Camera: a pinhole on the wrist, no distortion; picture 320 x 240 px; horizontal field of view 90.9 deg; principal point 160.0 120.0 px. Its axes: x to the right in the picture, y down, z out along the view. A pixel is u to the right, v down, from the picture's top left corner.
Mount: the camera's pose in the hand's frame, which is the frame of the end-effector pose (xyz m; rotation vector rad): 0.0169 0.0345 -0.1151 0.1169 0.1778 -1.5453
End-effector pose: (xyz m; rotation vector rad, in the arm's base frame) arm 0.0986 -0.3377 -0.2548 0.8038 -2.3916 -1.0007
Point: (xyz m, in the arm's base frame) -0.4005 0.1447 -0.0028
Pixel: outside the picture
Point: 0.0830 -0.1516 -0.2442
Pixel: 53.3 8.9
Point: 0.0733 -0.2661 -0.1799
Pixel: 14.8 63.9
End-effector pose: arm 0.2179 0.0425 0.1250 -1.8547 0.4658 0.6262
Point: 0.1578 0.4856 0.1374
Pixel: 176.6 90.1
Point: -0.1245 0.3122 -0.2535
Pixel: 10.3 96.6
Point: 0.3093 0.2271 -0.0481
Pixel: 144.8 190.3
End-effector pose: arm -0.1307 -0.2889 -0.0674 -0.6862 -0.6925 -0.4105
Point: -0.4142 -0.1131 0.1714
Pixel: 182.4 91.5
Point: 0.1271 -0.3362 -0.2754
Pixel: behind the camera
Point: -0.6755 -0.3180 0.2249
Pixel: 263.7 58.9
